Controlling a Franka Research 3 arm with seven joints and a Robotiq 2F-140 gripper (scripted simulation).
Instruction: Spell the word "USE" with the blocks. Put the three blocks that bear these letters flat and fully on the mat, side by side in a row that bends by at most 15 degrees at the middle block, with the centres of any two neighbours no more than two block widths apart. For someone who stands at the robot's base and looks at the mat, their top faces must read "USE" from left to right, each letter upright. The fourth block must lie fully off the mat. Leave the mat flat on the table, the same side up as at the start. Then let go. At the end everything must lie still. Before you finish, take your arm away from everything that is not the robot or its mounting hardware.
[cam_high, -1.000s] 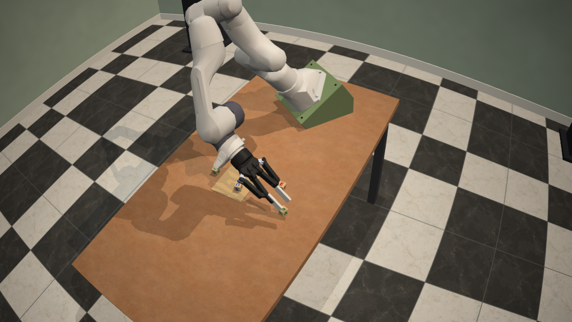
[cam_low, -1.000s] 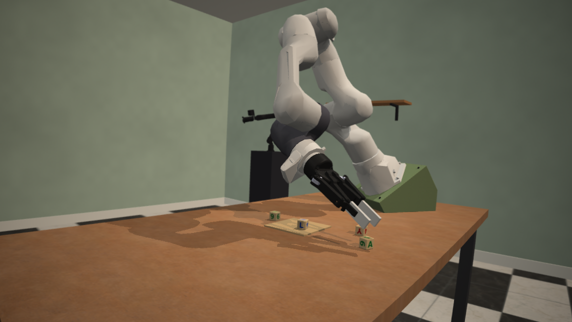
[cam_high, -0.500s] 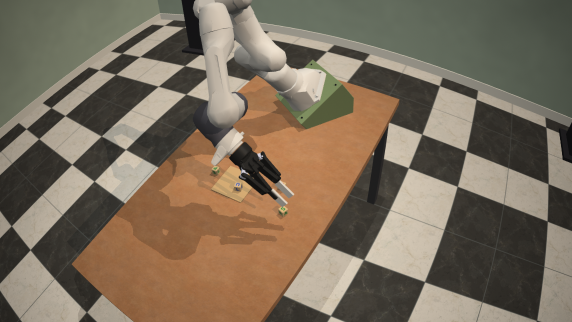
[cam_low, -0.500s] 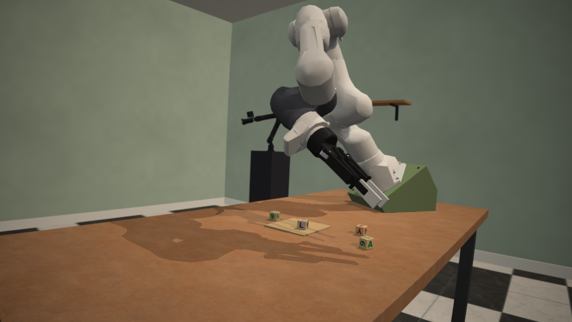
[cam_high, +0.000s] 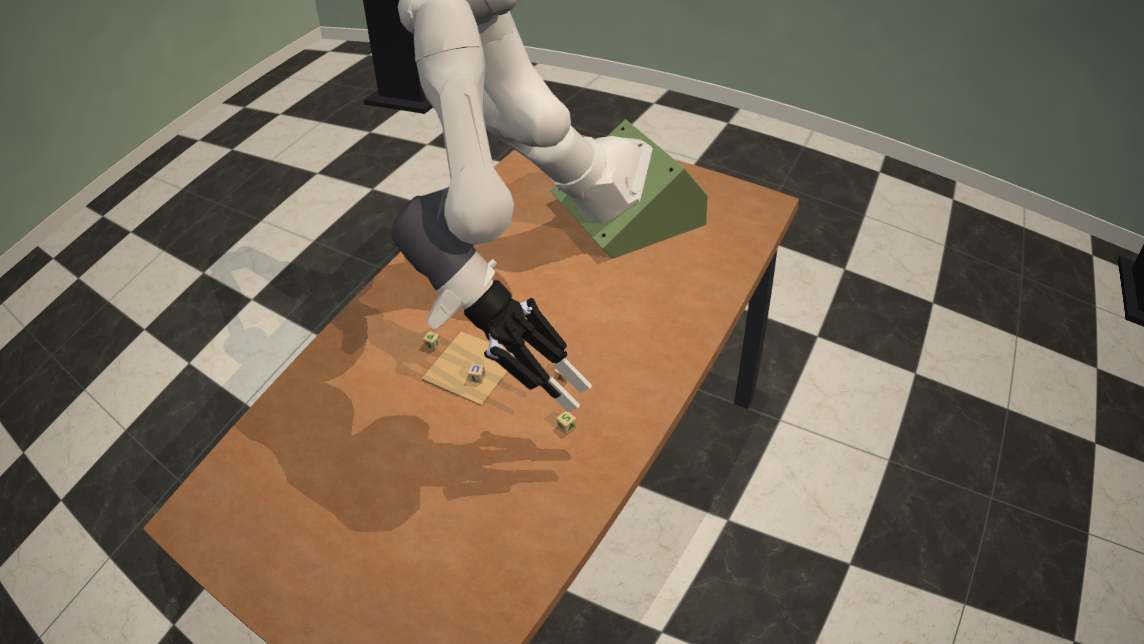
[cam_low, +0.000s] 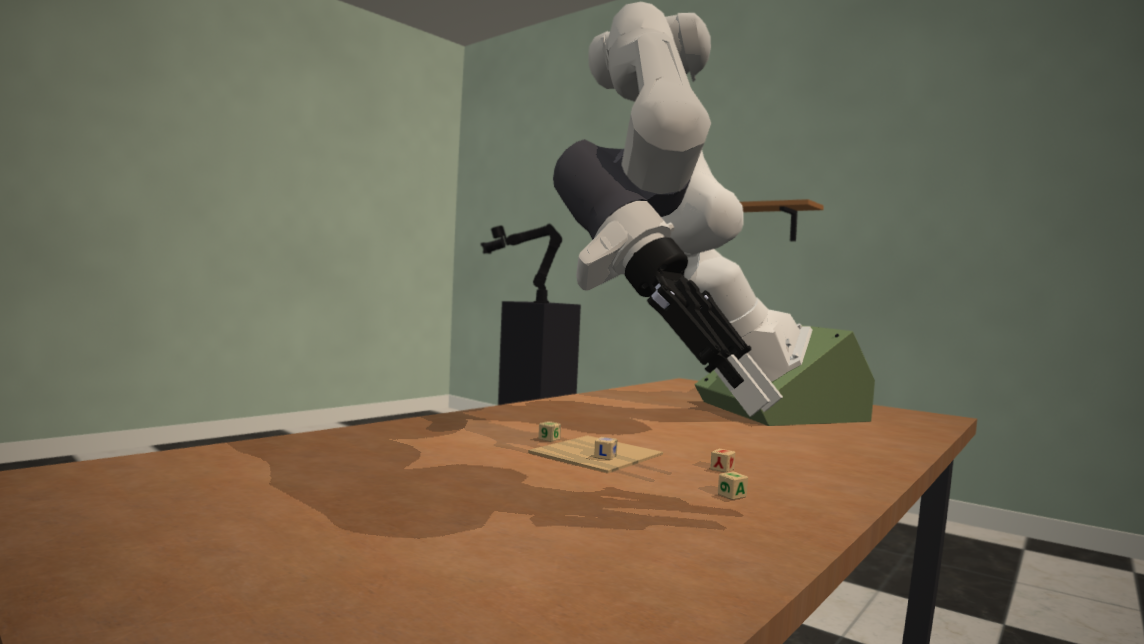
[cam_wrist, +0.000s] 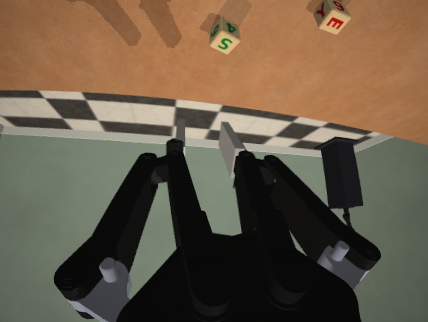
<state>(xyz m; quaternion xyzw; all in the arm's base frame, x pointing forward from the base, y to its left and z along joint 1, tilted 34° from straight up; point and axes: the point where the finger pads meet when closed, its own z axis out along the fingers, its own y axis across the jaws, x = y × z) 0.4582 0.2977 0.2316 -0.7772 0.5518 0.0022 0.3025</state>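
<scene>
My hand is 40 mm past the U block, 220 mm to the left of it and 120 mm above it. Also, from my hand: E block: 120 mm behind, 80 mm to the right, 130 mm below; mat: 60 mm behind, 250 mm to the right, 140 mm below; S block: 20 mm behind, 20 mm to the right, 130 mm below.
</scene>
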